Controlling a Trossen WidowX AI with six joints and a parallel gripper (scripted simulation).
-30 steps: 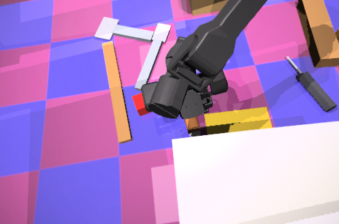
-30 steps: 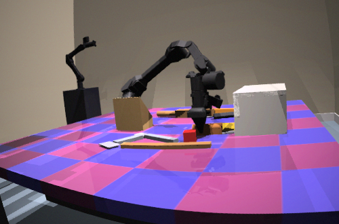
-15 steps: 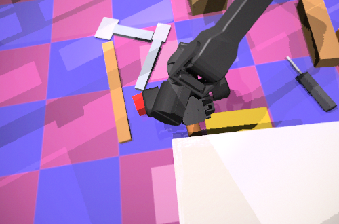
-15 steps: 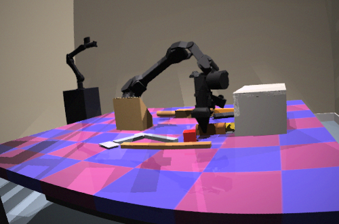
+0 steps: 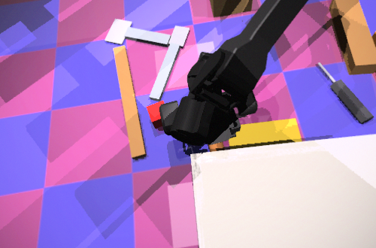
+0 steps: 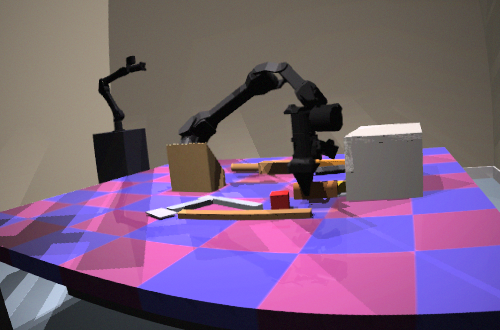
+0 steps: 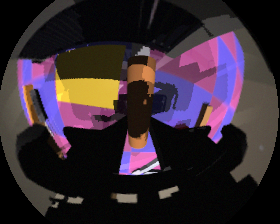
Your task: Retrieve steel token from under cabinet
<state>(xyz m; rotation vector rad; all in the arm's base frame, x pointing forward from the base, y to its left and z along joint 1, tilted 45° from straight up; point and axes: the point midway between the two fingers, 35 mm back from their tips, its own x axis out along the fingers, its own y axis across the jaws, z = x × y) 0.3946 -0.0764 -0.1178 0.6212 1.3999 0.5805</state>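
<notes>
My gripper tip is now 210 mm past the grey paddle-ended bar and 40 mm to the left of it. From my gripper tip the other things lie so: long wooden slat 120 mm behind, 170 mm to the right; then flat steel token 230 mm ahead, 40 mm to the left; then red cube 50 mm behind, 100 mm to the right, 10 mm above.
</notes>
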